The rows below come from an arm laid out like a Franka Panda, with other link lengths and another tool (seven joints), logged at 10 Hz.
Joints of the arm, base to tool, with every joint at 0 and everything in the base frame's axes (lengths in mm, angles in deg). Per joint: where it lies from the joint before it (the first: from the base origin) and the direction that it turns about. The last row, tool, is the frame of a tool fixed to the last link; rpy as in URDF.
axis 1: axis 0 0 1 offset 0 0 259.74
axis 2: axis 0 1 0 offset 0 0 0
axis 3: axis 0 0 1 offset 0 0 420.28
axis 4: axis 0 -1 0 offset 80.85 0 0
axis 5: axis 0 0 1 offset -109.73 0 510.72
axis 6: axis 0 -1 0 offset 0 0 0
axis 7: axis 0 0 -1 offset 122.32 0 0
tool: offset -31 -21 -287.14 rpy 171.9 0 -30.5
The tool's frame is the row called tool.
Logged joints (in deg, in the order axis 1, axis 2, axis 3, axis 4, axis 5, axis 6, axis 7), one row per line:
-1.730, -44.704, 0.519, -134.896, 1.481, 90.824, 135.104
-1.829, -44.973, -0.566, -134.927, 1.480, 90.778, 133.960
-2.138, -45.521, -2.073, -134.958, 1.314, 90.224, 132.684
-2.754, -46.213, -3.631, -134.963, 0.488, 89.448, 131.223
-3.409, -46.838, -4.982, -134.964, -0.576, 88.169, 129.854
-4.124, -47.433, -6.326, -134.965, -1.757, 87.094, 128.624
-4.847, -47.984, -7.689, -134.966, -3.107, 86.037, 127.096
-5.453, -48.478, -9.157, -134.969, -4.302, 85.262, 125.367
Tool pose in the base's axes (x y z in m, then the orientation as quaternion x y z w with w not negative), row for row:
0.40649, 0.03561, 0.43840, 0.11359, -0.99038, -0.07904, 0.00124
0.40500, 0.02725, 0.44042, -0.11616, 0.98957, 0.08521, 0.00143
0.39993, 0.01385, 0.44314, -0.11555, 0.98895, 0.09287, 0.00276
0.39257, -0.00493, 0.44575, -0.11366, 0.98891, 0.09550, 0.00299
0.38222, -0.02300, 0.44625, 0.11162, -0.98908, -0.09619, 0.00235
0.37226, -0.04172, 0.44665, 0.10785, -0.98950, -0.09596, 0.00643
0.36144, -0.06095, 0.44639, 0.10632, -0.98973, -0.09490, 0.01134
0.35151, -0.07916, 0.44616, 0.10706, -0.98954, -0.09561, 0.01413
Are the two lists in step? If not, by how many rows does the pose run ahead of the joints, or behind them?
They are in step.
